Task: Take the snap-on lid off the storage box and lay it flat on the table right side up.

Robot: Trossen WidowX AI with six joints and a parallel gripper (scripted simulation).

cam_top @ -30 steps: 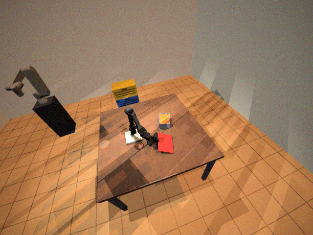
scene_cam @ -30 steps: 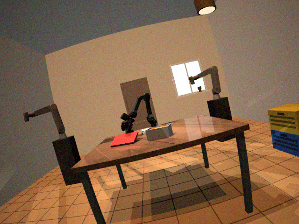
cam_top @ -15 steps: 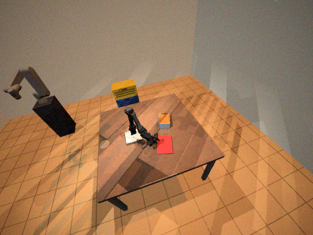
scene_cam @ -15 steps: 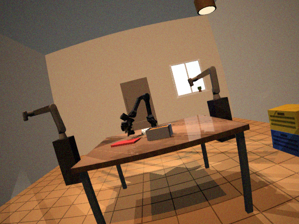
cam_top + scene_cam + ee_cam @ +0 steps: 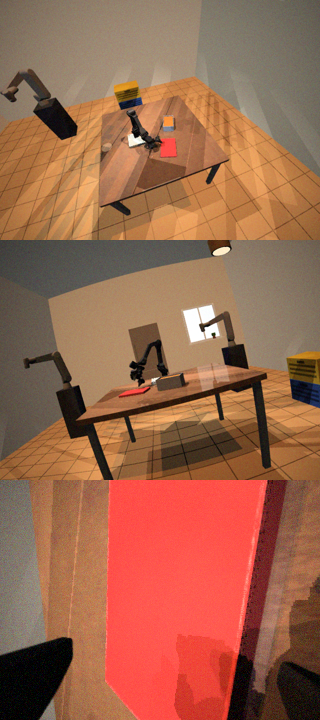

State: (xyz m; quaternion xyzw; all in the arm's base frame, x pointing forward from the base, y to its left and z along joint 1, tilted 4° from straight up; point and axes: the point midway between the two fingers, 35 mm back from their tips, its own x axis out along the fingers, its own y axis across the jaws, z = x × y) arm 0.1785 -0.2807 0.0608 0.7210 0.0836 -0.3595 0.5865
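My gripper tip is now 8 cm short of the red lid, 3 cm to the left of it and 5 cm above it. Also, from my gripper tip: grey storage box 23 cm ahead, 28 cm to the left, 2 cm below.
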